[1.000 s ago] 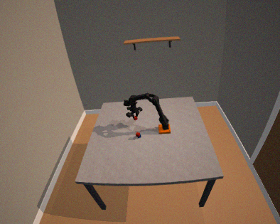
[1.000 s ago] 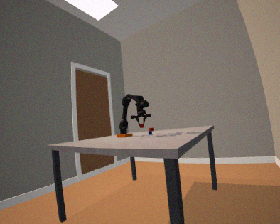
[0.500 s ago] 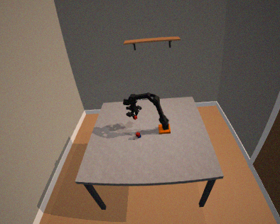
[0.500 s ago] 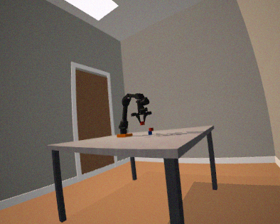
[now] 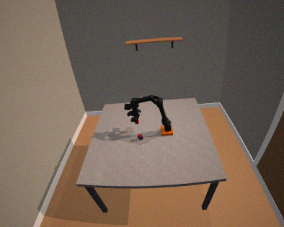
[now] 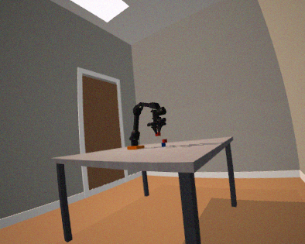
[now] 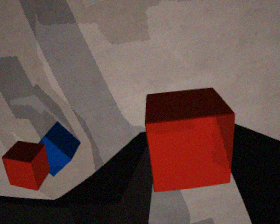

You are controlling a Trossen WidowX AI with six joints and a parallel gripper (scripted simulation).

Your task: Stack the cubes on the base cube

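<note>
Right now my gripper tip is 140 mm to the right of the blue cube, 110 mm above it and 10 mm past it.
</note>
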